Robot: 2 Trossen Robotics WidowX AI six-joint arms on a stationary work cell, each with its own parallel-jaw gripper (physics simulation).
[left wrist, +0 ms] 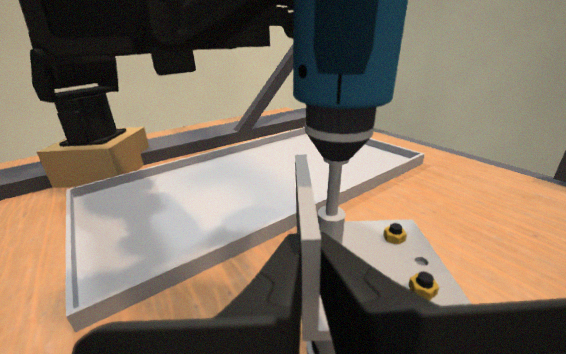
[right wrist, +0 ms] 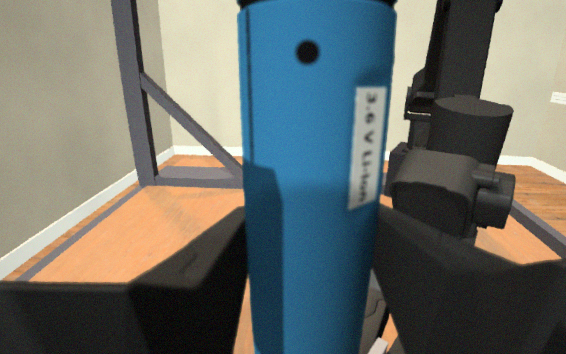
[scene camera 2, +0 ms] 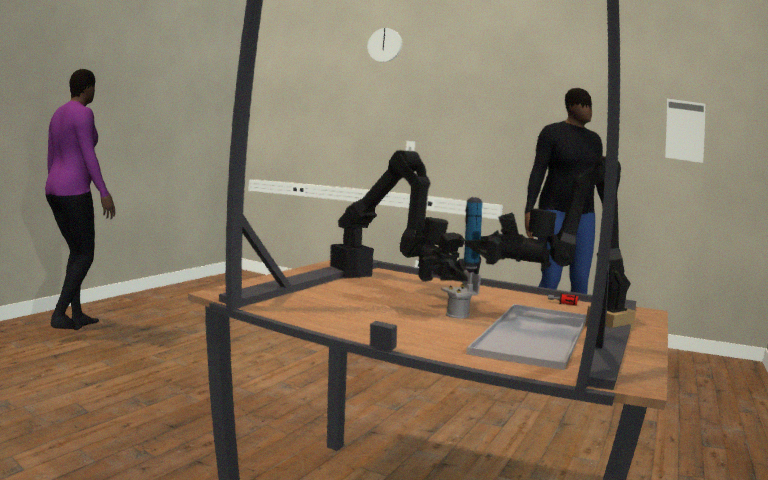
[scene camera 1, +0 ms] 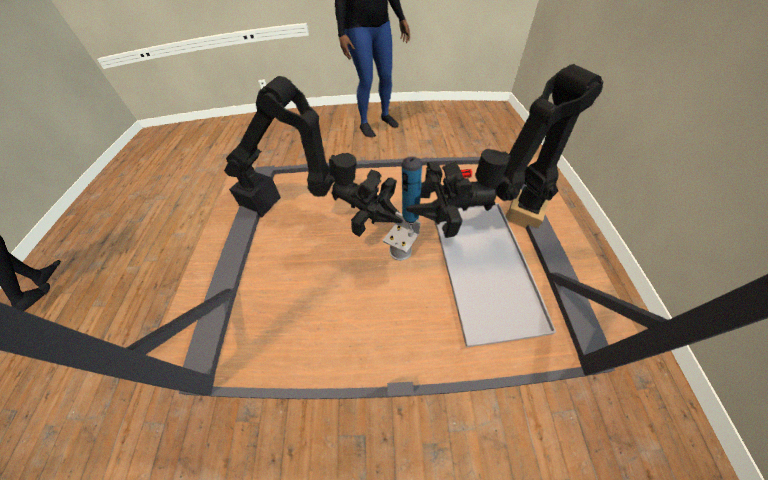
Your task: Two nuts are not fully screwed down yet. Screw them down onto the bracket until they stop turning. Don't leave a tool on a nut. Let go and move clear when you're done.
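Where they show: left gripper, fingertip midpoint: (left wrist: 306, 243) (scene camera 2: 468, 279) (scene camera 1: 402, 220); right gripper, fingertip midpoint: (right wrist: 305, 214) (scene camera 2: 466, 241) (scene camera 1: 404, 201); left arm's base, origin of the base link: (scene camera 2: 352, 246) (scene camera 1: 250, 183); right arm's base, origin of the base link: (left wrist: 95, 138) (scene camera 2: 612, 308) (scene camera 1: 529, 204).
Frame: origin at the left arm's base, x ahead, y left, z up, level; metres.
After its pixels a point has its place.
Note:
A bracket (scene camera 1: 398, 236) @[z -0.024, x 0.505, y 0.017 m] (scene camera 2: 457, 292) (left wrist: 367, 230) @[z -0.024, x 0.536, y 0.012 m] sits on a round grey stand. Its flat plate carries yellow nuts on black studs, two of them (left wrist: 395, 234) @[z -0.019, x 0.524, y 0.001 m] (left wrist: 424, 285) @[z -0.018, x 0.489, y 0.005 m] plain in the left wrist view. My left gripper (scene camera 1: 400, 219) @[z 0.000, x 0.501, y 0.053 m] (left wrist: 306, 243) @[z 0.000, x 0.501, y 0.053 m] is shut on the bracket's upright plate. My right gripper (scene camera 1: 412, 210) @[z 0.103, x 0.514, y 0.023 m] (scene camera 2: 473, 244) @[z 0.103, x 0.514, y 0.023 m] (right wrist: 305, 214) @[z 0.103, x 0.514, y 0.023 m] is shut on a blue electric screwdriver (scene camera 1: 411, 183) @[z 0.170, x 0.532, y 0.011 m] (scene camera 2: 473, 226) @[z 0.143, x 0.540, y 0.018 m] (left wrist: 350, 55) @[z 0.069, x 0.508, y 0.037 m] (right wrist: 310, 125) @[z 0.143, x 0.544, y 0.039 m], held upright. Its socket (left wrist: 331, 226) @[z -0.009, x 0.523, y 0.036 m] is down at the plate beside the upright; what is beneath it is hidden.
A shallow grey tray (scene camera 1: 498, 277) @[z -0.086, x 0.782, y 0.047 m] (scene camera 2: 526, 336) @[z -0.086, x 0.744, y 0.040 m] (left wrist: 225, 180) @[z -0.086, x 0.743, y 0.119 m] lies on the table right of the bracket. A red-handled tool (scene camera 1: 465, 173) @[z -0.066, x 0.594, y 0.397 m] (scene camera 2: 568, 300) @[z -0.075, x 0.593, y 0.394 m] lies behind the tray. Both grippers are close together around the bracket. Dark frame beams border the table.

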